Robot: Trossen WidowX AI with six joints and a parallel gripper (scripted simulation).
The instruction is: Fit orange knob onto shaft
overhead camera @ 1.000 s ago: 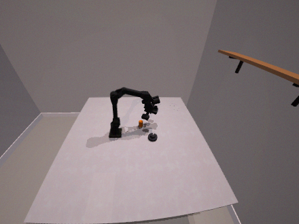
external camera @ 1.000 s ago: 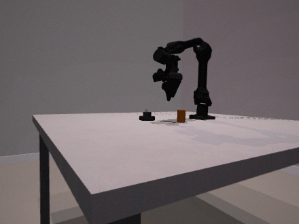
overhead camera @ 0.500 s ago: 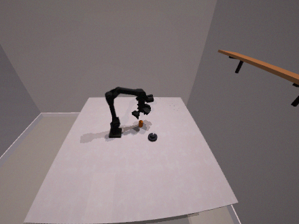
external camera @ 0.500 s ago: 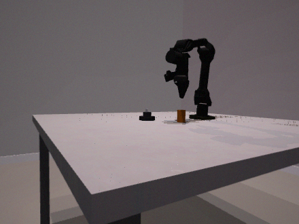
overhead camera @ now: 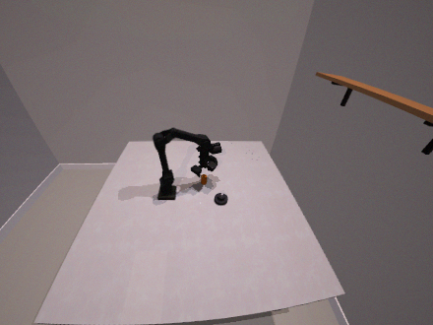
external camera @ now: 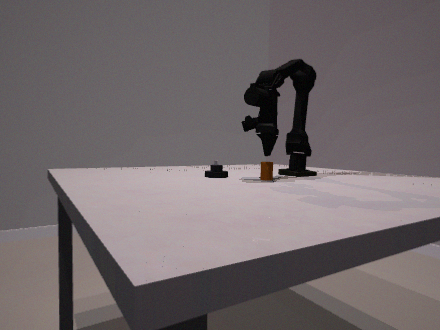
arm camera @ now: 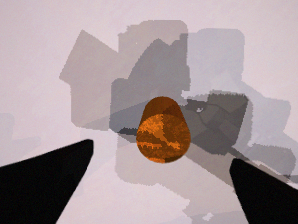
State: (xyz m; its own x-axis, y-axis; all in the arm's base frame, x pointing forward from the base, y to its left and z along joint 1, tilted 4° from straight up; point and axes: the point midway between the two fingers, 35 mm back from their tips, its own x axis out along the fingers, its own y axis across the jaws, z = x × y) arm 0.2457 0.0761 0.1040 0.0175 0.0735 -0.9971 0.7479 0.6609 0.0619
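Right now my gripper tip is 40 mm above the orange knob. From my gripper tip the other things lie so: black pedestal: 160 mm to the right, 90 mm ahead, 50 mm below.
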